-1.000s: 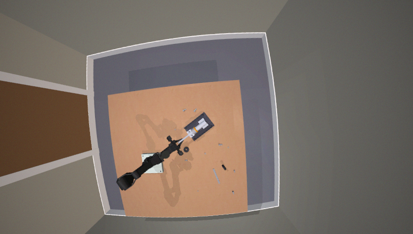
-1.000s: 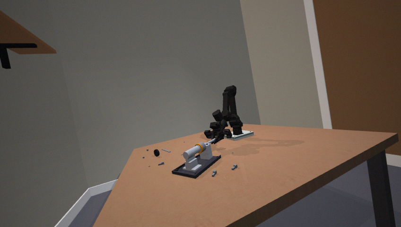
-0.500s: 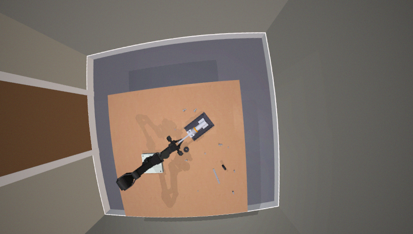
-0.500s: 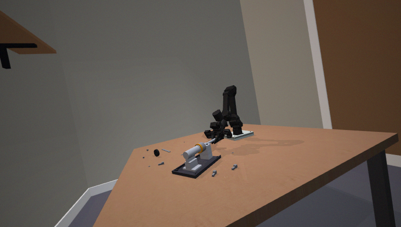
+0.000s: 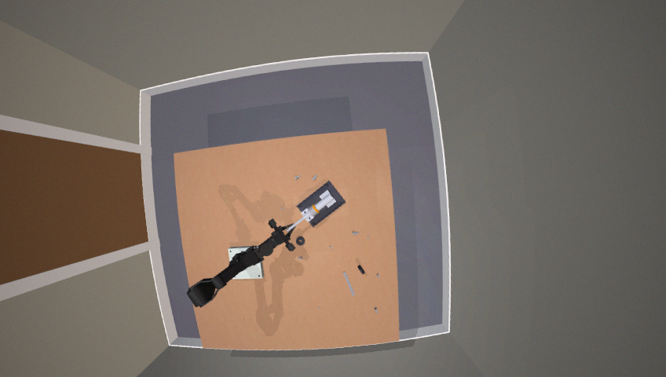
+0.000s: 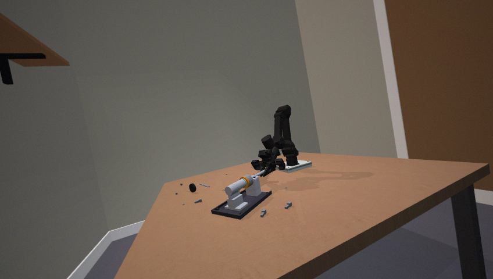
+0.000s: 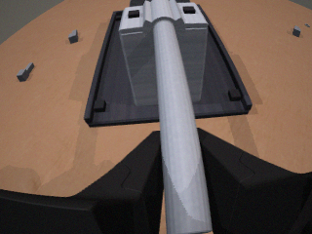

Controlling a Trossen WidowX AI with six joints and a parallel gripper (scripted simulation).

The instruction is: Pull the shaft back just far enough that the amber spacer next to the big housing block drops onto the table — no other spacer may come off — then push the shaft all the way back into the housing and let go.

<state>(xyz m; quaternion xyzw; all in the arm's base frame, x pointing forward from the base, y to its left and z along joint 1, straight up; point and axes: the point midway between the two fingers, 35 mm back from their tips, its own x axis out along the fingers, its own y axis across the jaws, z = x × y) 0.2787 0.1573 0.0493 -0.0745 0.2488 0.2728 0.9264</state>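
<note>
The grey steel shaft is 50 mm ahead of my gripper tip, 30 mm to the left of it and 20 mm above it. Round my gripper tip: black disc 340 mm ahead, 290 mm to the right, 40 mm below; then amber spacer 120 mm ahead, 80 mm to the left, 20 mm above; then thin grey strip 260 mm ahead, 380 mm to the right, 60 mm below.
</note>
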